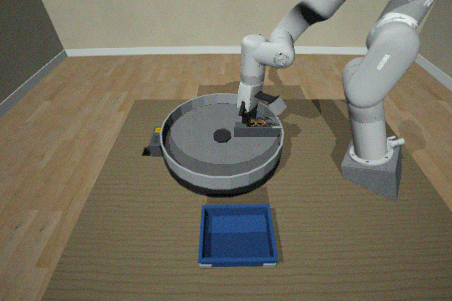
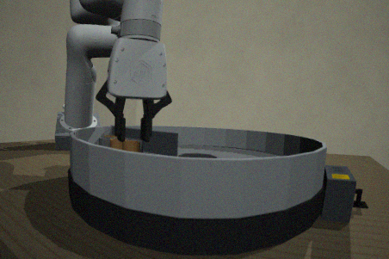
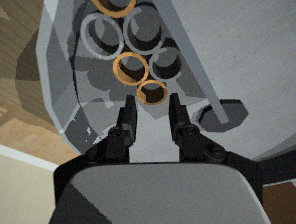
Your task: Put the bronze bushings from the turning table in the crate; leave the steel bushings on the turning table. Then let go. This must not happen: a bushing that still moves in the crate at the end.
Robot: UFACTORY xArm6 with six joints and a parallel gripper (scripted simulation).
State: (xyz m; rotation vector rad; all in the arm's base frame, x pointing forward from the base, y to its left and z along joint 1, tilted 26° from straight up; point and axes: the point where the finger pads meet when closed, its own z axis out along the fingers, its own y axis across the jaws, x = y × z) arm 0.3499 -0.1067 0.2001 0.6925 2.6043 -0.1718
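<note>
Now: hand 5 cm short of the blue crate, 40 cm to the right of it and 8 cm above it. Also, from my hand: grey turning table (10 cm ahead, 6 cm to the left, 5 cm below).
</note>
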